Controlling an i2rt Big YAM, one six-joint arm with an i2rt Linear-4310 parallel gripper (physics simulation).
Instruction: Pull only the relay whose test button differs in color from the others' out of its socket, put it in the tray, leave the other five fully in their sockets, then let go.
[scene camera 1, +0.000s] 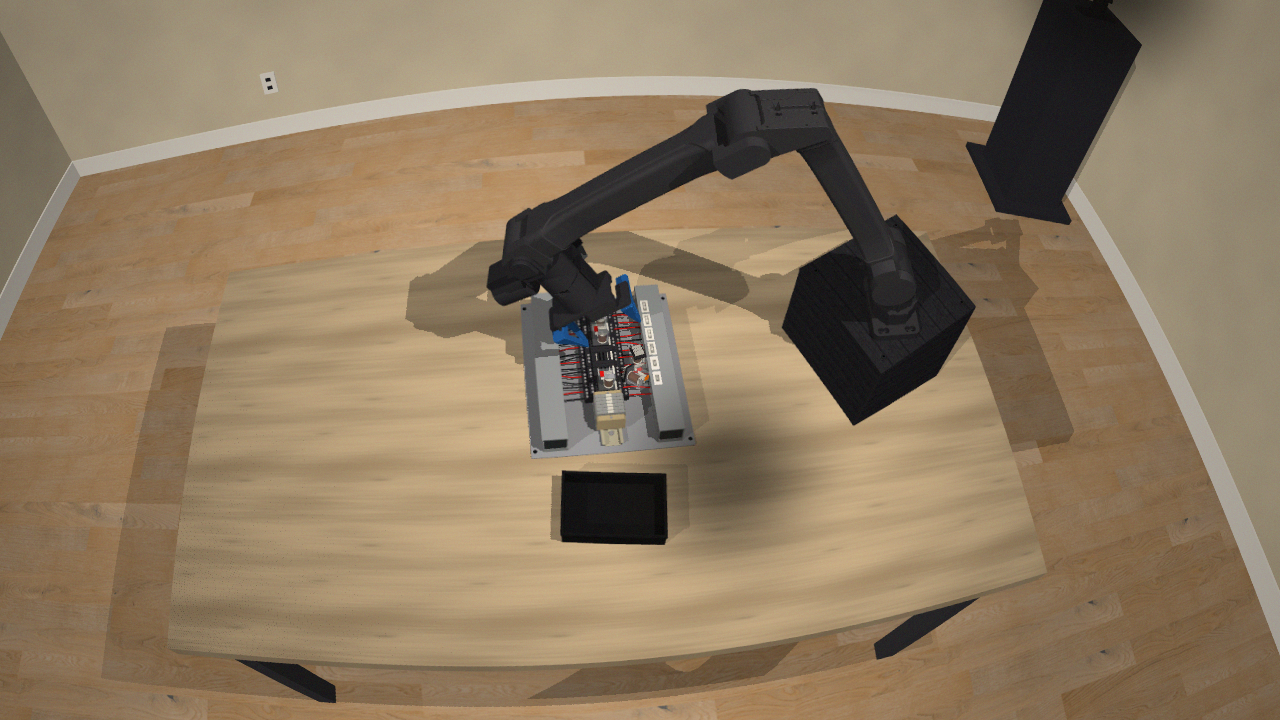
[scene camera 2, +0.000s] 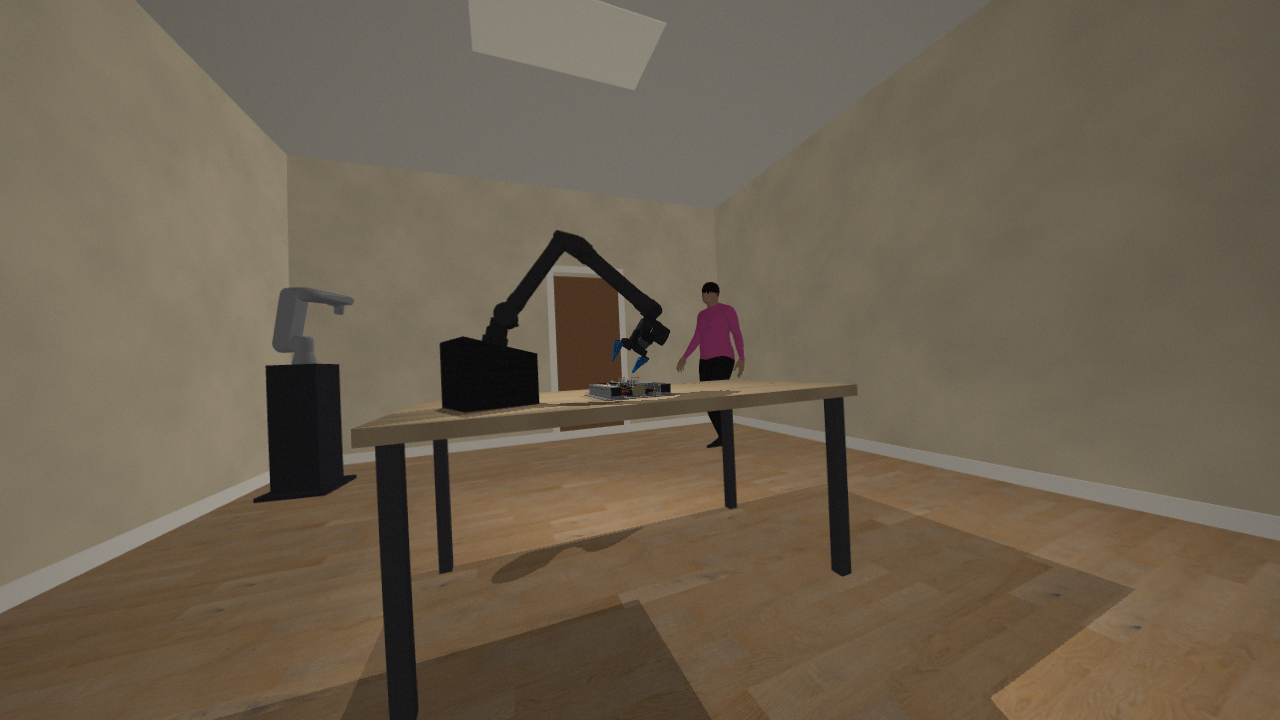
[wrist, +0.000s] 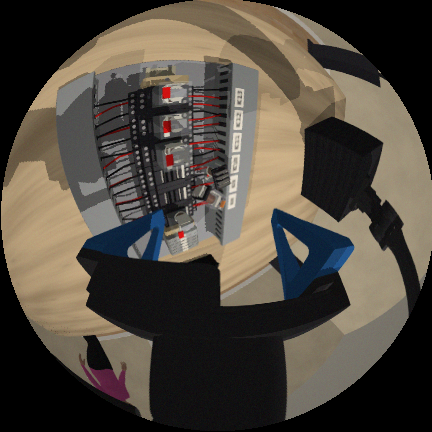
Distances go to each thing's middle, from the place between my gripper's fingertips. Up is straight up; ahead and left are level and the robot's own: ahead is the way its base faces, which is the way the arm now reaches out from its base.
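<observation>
The grey panel (scene camera 1: 639, 434) is 1 cm ahead of my hand and 11 cm below it.
</observation>
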